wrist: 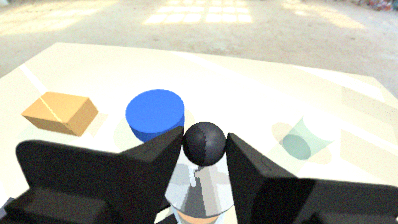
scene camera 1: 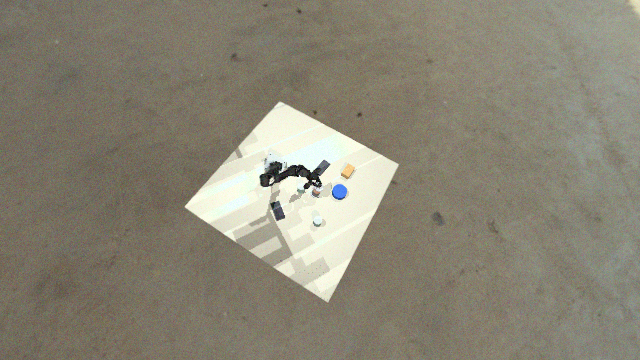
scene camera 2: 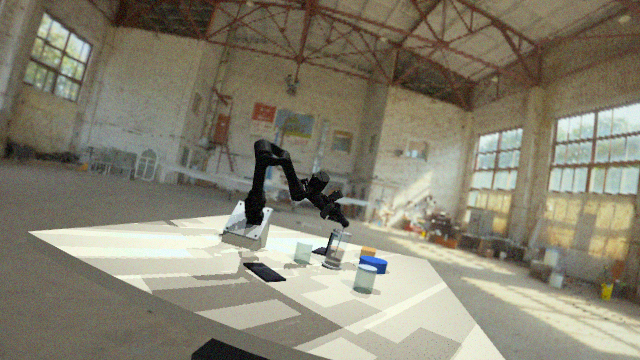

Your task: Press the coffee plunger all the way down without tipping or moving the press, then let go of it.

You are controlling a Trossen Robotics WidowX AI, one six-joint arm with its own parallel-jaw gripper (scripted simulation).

Note:
In view: the gripper [wrist: 205, 135], a coffee press [scene camera 2: 337, 245], a blue round disc [wrist: 151, 113], an orange block [wrist: 62, 113] and a cup [wrist: 314, 131].

